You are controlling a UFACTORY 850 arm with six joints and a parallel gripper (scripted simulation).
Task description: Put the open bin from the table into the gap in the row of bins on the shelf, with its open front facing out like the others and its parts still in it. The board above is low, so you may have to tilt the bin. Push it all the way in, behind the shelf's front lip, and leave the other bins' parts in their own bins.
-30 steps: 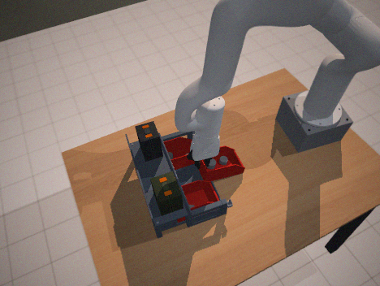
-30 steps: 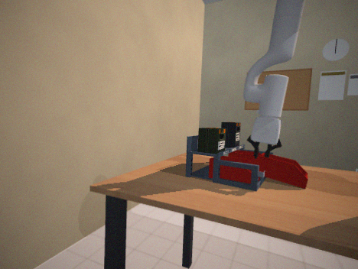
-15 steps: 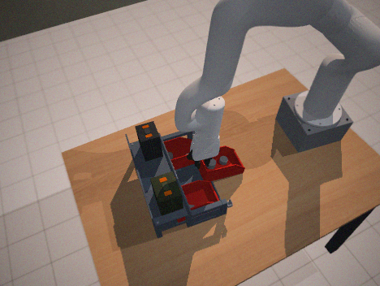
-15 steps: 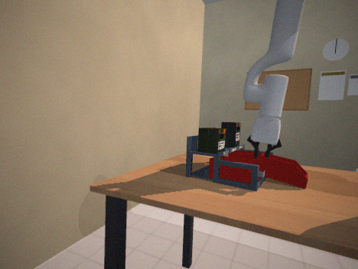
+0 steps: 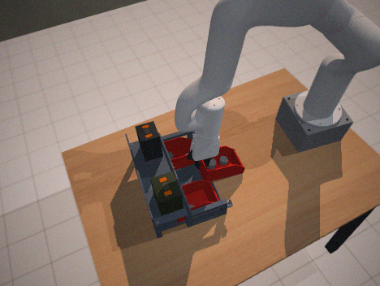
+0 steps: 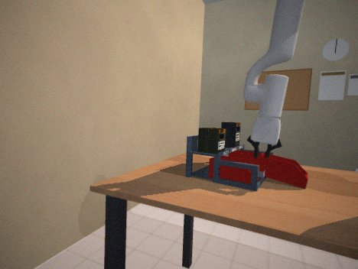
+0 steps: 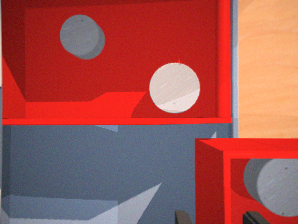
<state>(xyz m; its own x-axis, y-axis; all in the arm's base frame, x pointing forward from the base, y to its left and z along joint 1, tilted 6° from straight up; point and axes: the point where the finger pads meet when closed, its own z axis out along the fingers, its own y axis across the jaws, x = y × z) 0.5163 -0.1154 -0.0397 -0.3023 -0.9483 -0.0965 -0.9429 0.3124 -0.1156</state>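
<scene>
Now: the blue-grey shelf 10 cm ahead of my hand, 3 cm to the right of it and 3 cm below it. Also, from my hand: grey disc (9 cm to the right, 8 cm below).
</scene>
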